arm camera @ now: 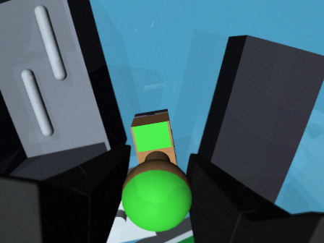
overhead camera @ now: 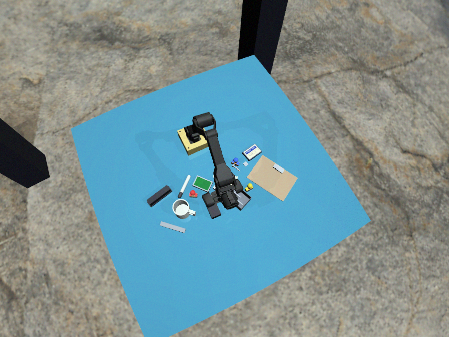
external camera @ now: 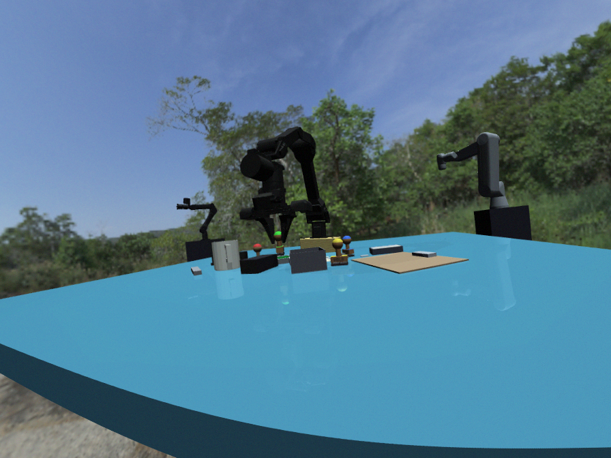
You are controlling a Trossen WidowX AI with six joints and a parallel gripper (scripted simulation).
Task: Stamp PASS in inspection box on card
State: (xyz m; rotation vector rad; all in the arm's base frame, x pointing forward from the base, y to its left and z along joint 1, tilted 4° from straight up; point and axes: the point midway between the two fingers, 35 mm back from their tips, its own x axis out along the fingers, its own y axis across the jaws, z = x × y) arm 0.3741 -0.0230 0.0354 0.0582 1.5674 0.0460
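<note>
The green ink pad lies 13 cm behind my gripper tip, 5 cm to the right of it and 6 cm below it. From my gripper tip the other things lie so: green-knobbed stamp: 1 cm behind, 1 cm below; black block: 6 cm to the right, 5 cm below; dark tray: 2 cm ahead, 8 cm to the left, 5 cm below.
</note>
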